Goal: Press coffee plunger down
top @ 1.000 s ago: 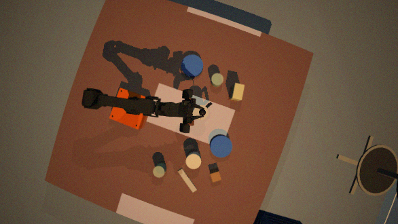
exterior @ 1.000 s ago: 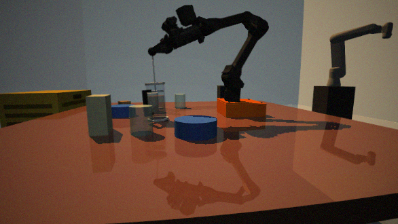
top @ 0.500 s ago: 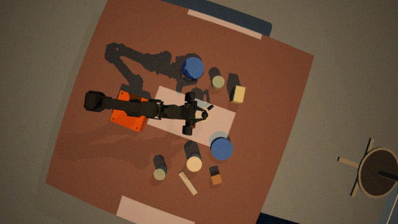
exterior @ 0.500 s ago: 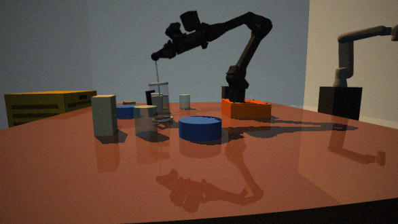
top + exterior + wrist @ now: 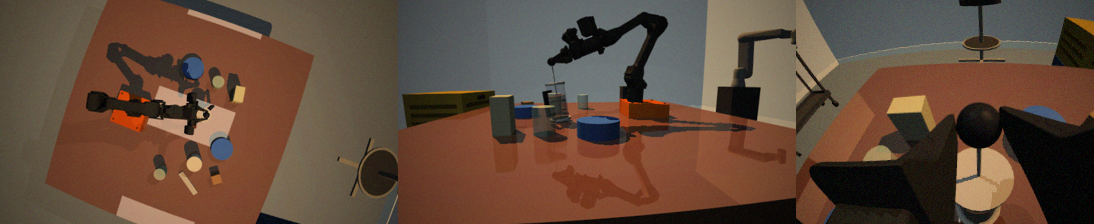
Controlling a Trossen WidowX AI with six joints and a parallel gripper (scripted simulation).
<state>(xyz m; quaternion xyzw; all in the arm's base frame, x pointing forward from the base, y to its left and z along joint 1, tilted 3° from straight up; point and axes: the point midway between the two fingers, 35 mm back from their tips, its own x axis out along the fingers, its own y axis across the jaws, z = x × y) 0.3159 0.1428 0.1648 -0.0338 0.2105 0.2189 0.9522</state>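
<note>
The coffee press is 1 cm behind my gripper tip, 1 cm to the left of it and 12 cm below it. The rest, counted from my gripper tip: brown block (22 cm ahead, 28 cm to the right, 20 cm below).
</note>
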